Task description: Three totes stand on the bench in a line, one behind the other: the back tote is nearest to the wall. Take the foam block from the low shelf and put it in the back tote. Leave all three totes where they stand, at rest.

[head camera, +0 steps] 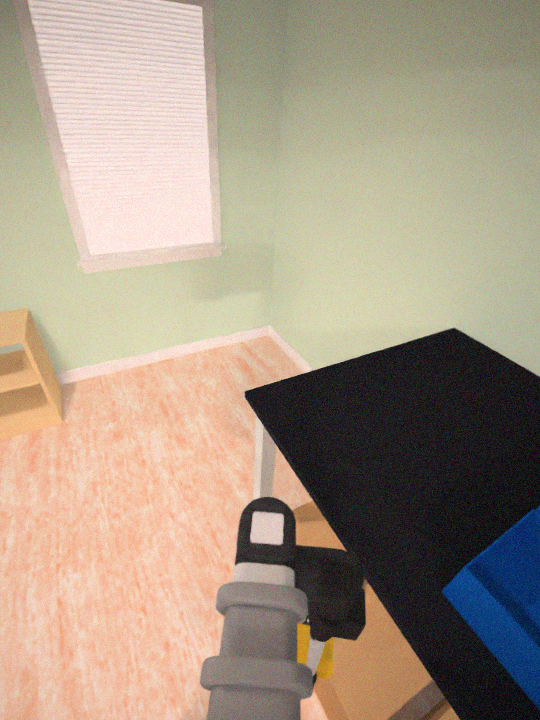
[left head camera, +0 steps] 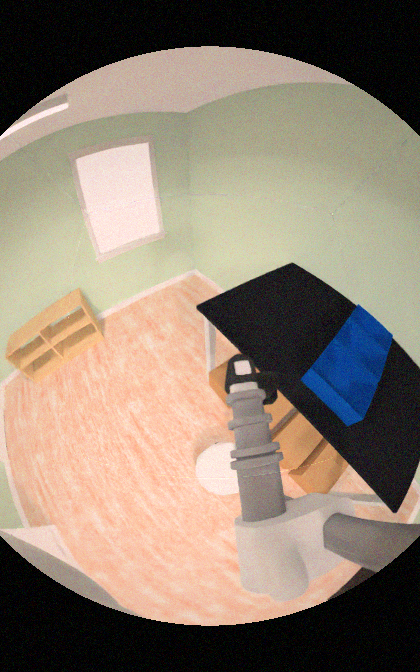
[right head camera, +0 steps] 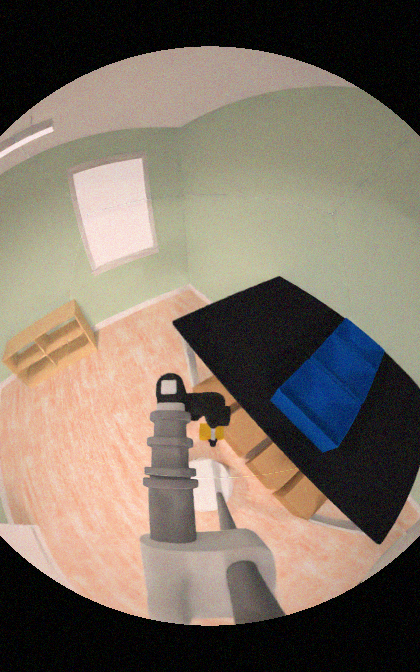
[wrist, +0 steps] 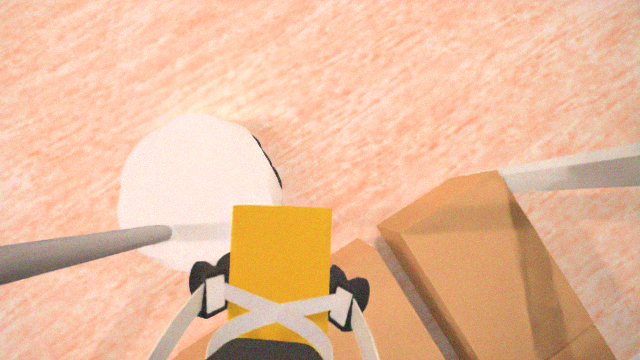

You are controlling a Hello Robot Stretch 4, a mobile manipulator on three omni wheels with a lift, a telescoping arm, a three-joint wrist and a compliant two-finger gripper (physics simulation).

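Pixels of known places: gripper, fingertip midpoint: (head camera: 307, 654) (wrist: 281, 279); robot's base, origin of the base link: (wrist: 214, 194).
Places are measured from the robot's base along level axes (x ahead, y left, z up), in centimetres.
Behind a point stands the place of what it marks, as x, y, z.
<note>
My gripper (wrist: 281, 279) {25.6, -8.7, 78.8} (right head camera: 212, 434) is shut on the yellow foam block (wrist: 281, 245) {25.9, -5.8, 83.2} (right head camera: 204, 432) (head camera: 325, 664) {23.6, -11.1, 83.1}, one fingertip on each side. It hangs off the bench's long front edge, above the floor; in the head camera view the wrist partly hides it. The black bench (head camera: 377, 436) {68.0, -26.4, 88.7} (left head camera: 280, 310) (right head camera: 265, 330) bears three blue totes in a line towards the wall: the front tote (right head camera: 320, 410) (head camera: 505, 599) {32.6, -41.8, 89.0}, the middle tote (right head camera: 342, 371) and the back tote (right head camera: 361, 341). They stand upright, close together. The totes do not show in the wrist view.
Several cardboard boxes (wrist: 465, 265) {65.6, -18.7, 24.3} (right head camera: 245, 431) (head camera: 383, 633) {43.9, -39.7, 24.3} stand under the bench along its front edge. A pale bench leg (wrist: 575, 172) {77.0, 1.5, 45.5} (head camera: 265, 465) {77.0, 1.5, 61.1} shows beside them. A low wooden shelf unit (left head camera: 45, 320) (right head camera: 40, 331) stands by the left wall. My white round base (wrist: 185, 175) {-2.4, 4.3, 18.7} is below the gripper.
</note>
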